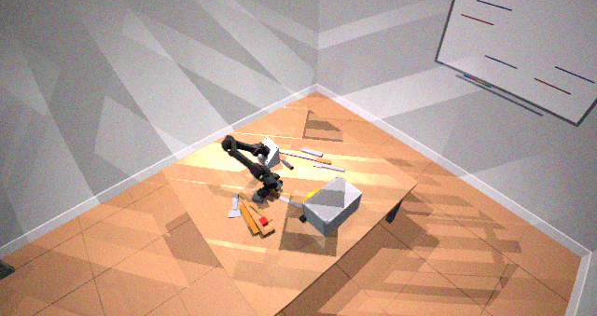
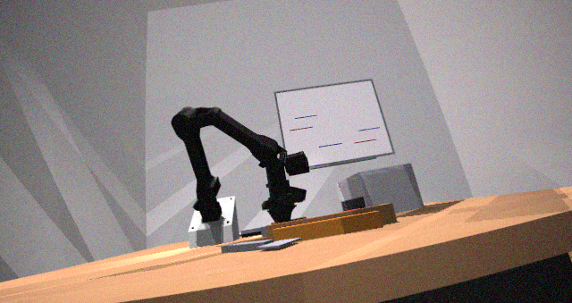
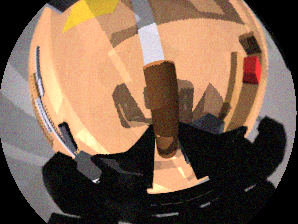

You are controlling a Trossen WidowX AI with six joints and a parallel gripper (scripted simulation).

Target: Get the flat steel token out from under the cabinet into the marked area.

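My gripper tip is now 10 mm past the grey block, 80 mm to the left of it and 10 mm below it. From my gripper tip the other things lie so: orange bar: 90 mm ahead, 210 mm to the right, 10 mm above; thin wooden stick: 30 mm ahead, 130 mm to the right; red block: 160 mm ahead, 150 mm to the right, 10 mm above.
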